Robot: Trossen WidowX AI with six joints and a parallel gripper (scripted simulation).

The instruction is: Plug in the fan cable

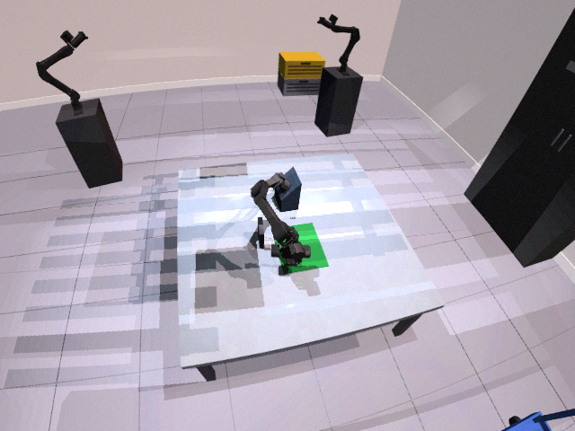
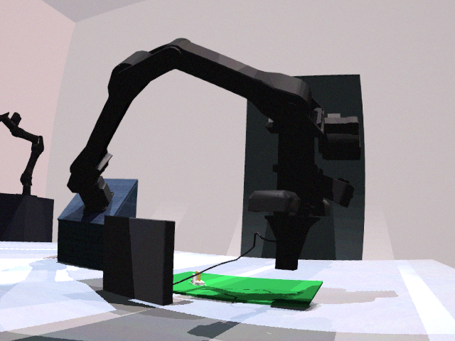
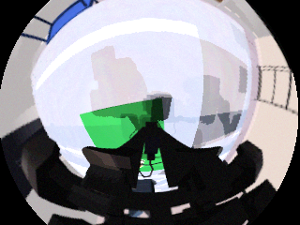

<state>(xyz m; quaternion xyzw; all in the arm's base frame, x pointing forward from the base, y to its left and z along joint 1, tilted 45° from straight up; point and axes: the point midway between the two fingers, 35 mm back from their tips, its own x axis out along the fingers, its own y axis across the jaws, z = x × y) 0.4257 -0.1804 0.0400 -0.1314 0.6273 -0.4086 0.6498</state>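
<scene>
Now: the green board 110 mm to the left of my gripper tip, 100 mm behind it and 80 mm below it. Round my gripper tip: black fan block (220 mm behind, 60 mm to the right); black plug (10 mm behind, 10 mm above).
</scene>
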